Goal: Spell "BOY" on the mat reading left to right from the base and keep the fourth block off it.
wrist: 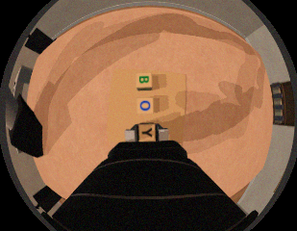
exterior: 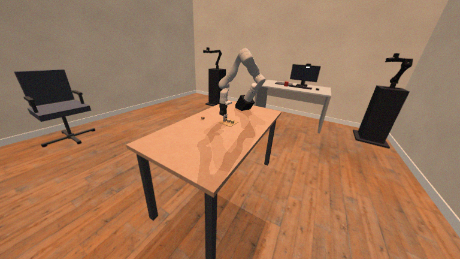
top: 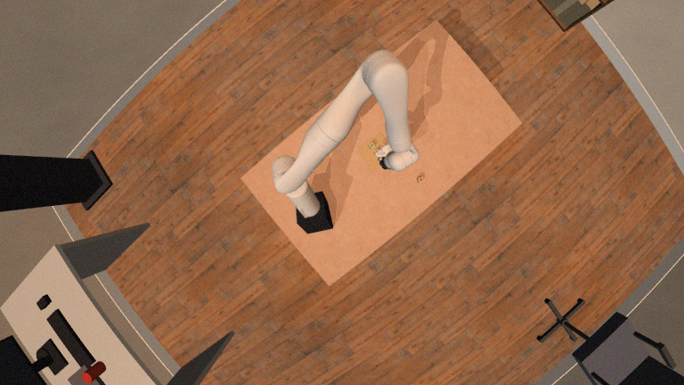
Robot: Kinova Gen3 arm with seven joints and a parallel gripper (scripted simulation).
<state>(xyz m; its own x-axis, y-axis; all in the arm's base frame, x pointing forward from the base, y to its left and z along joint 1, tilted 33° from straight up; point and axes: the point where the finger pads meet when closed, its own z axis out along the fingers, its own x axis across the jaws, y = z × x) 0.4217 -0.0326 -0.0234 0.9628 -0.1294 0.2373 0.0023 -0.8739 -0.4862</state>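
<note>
The mat is 40 mm to the left of my hand and 20 mm below it.
</note>
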